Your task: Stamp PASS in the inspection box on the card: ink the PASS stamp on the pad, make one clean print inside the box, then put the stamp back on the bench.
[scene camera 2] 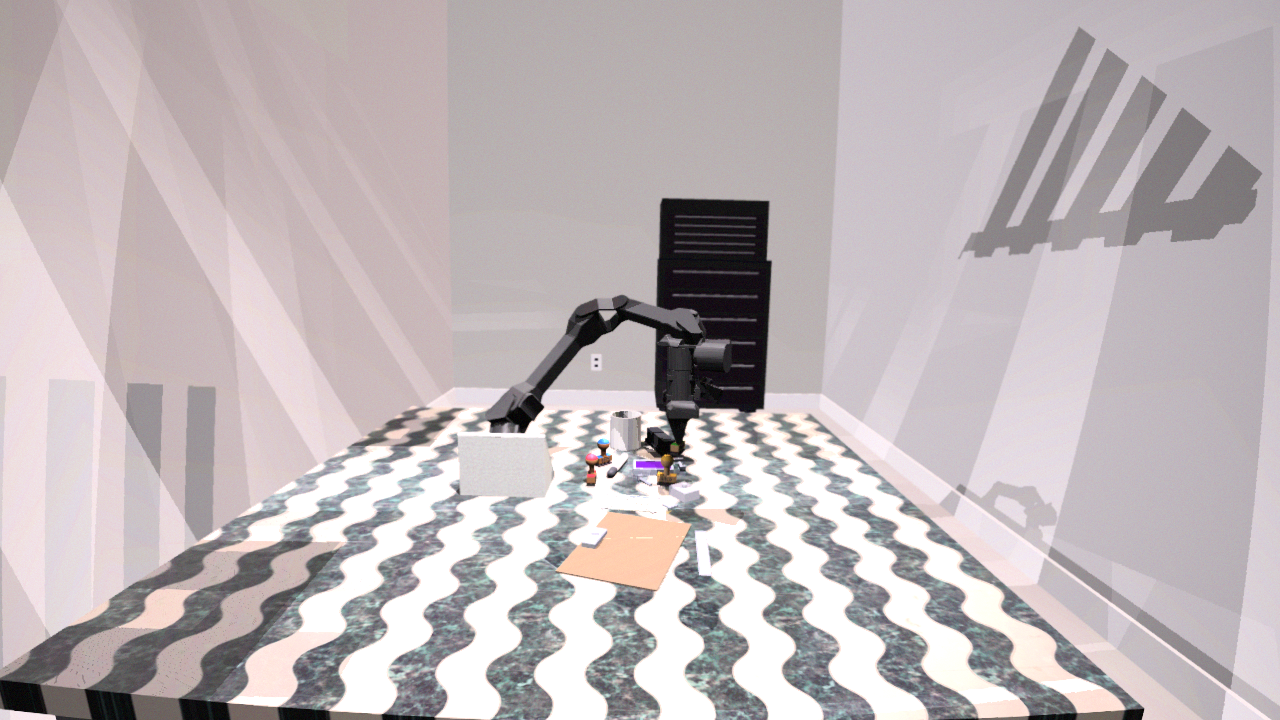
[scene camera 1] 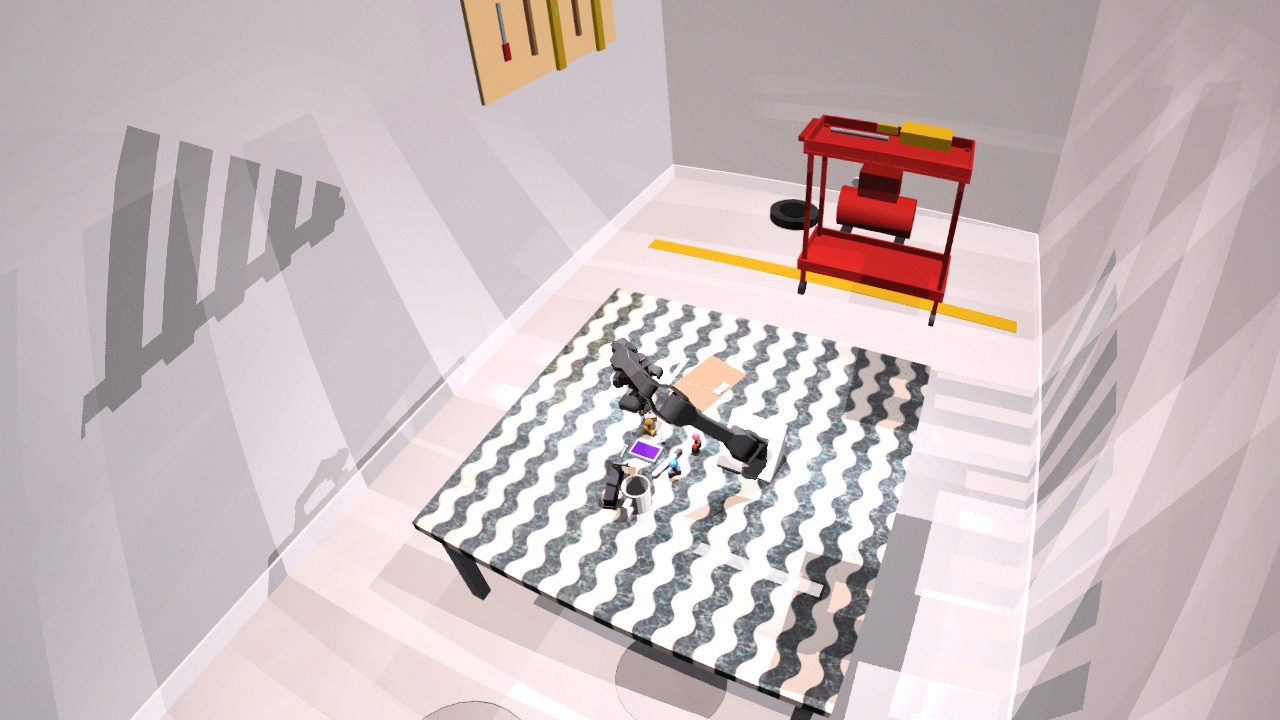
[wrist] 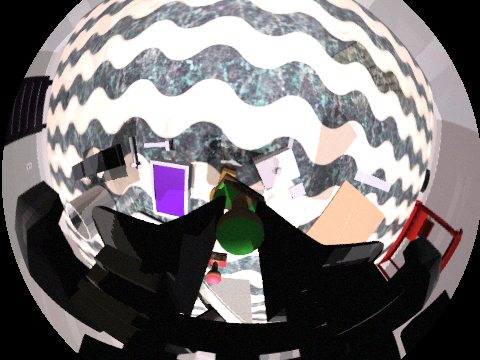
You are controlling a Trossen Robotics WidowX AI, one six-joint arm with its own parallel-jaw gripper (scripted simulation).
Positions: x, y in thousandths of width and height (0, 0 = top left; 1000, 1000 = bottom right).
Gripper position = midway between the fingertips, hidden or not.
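The gripper is visible in scene camera 2 (530, 615), and there's a tan board in that same picture, scene camera 2 (494, 766). The gripper is there in scene camera 1 (504, 565) too, and for the board you'd look in scene camera 1 (551, 534). As for the wrist, the gripper is in the wrist view (503, 568), and the board is in the wrist view (730, 604).
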